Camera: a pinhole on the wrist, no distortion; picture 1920 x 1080 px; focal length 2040.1 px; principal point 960.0 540.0 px. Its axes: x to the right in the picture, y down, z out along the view. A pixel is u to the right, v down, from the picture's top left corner.
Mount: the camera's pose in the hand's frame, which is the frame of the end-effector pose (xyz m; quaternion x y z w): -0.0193 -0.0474 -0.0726 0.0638 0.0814 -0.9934 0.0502
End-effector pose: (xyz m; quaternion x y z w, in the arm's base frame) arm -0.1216 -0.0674 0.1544 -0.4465 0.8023 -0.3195 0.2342
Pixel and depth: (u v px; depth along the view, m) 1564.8 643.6 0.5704
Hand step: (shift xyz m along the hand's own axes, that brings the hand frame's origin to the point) -0.2506 -0.1868 0.4583
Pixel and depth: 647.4 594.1 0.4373
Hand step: -0.0038 -0.1263 0.3626
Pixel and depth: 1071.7 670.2 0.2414
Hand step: -0.0593 -0.1043 0.1595
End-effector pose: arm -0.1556 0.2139 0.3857 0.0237 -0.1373 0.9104 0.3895
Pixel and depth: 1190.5 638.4 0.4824
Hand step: -0.1277 -0.1562 0.3885
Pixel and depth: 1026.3 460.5 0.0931
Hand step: -0.0337 -0.0598 0.0187
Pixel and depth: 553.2 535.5 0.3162
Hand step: 0.0053 -0.0942 0.2455
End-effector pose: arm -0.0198 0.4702 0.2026 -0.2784 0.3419 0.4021 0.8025
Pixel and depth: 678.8 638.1 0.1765
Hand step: -0.0153 -0.0832 0.1021
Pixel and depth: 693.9 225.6 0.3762
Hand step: -0.0219 -0.0493 0.3112
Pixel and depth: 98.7 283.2 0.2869
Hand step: 0.0622 -0.0494 0.2301
